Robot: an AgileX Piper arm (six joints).
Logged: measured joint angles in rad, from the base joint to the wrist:
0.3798, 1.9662, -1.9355, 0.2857, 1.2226, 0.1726
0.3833, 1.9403, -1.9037, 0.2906, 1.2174, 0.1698
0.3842, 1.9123, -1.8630, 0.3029, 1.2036, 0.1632
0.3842, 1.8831, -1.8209, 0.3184, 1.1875, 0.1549
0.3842, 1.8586, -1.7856, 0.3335, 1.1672, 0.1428
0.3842, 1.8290, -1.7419, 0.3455, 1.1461, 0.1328
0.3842, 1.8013, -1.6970, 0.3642, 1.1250, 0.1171
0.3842, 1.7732, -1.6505, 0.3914, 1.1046, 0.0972
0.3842, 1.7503, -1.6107, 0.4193, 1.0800, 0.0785
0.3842, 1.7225, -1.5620, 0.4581, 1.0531, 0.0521
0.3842, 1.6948, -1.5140, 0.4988, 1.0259, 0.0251
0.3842, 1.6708, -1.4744, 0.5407, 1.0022, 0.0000
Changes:
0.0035, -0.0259, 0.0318, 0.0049, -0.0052, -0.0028
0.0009, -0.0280, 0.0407, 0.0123, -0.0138, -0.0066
0.0000, -0.0292, 0.0421, 0.0155, -0.0161, -0.0083
0.0000, -0.0245, 0.0353, 0.0151, -0.0203, -0.0121
0.0000, -0.0296, 0.0437, 0.0120, -0.0211, -0.0100
0.0000, -0.0277, 0.0449, 0.0187, -0.0211, -0.0157
0.0000, -0.0281, 0.0465, 0.0272, -0.0204, -0.0199
0.0000, -0.0229, 0.0398, 0.0279, -0.0246, -0.0187
0.0000, -0.0278, 0.0487, 0.0388, -0.0269, -0.0264
0.0000, -0.0277, 0.0480, 0.0407, -0.0272, -0.0270
0.0000, -0.0240, 0.0396, 0.0419, -0.0237, -0.0251

